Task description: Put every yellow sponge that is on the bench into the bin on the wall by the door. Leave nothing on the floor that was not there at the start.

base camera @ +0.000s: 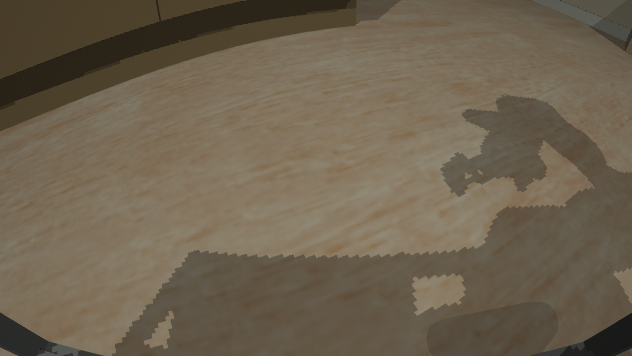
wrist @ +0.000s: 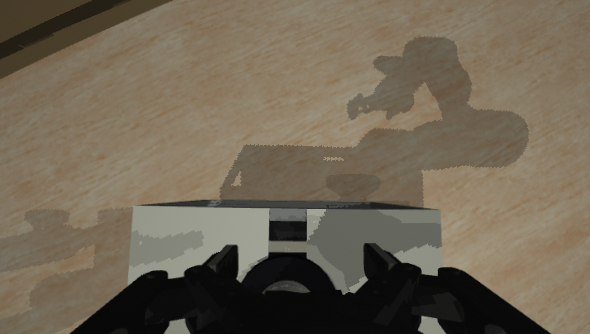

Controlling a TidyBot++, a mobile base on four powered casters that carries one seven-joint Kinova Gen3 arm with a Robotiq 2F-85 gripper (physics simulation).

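Frame: origin at the arm's base, x ahead, y left, z up, level; millimetres.
Seen in the pictures: gripper, fingertip midpoint: (wrist: 300, 258).
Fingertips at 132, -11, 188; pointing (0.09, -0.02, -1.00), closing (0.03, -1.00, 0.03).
A point is followed by its place in that frame, as x, y, z.
My gripper (wrist: 300, 258) @(132, -11, 188) is open, with its two black fingers wide apart above the white top of my own base. No object shows between the fingers. No yellow sponge, bench top or bin shows in either view.
A brown cabinet-like front (base camera: 75, 30) @(771, 574, -196) (wrist: 35, 20) @(672, 772, -229) with a dark recess at its foot runs along the upper left in both views. A pale skirting strip (base camera: 580, 15) @(2149, -1945, -358) shows at the upper right in the base camera view. Shadows of the robot lie on the wood-patterned floor (base camera: 250, 150) @(531, 103, -397) (wrist: 200, 100) @(491, 319, -397).
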